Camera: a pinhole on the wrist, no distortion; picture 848 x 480 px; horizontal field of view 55.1 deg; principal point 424.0 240.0 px. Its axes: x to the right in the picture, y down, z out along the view. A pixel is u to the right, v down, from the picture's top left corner.
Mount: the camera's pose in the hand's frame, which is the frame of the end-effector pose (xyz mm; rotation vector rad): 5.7 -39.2 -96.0 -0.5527 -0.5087 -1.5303
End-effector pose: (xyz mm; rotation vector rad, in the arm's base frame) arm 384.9 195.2 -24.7 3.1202 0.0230 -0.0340
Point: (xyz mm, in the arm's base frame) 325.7 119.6 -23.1
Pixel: outside the picture
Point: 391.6 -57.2 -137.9
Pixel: 210.3 208.7
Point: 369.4 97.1 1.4
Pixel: 69.7 73.9
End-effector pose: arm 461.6 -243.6 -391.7 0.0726 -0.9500 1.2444
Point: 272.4 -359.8 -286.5
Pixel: 737.4 146.0
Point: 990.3 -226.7 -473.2
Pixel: behind the camera
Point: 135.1 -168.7 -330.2
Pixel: 295.0 385.3
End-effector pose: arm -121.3 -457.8 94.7 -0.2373 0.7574 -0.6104
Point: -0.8 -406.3 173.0
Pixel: 653.7 172.6
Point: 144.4 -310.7 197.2
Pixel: 506.2 210.1
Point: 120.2 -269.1 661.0
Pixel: outside the picture
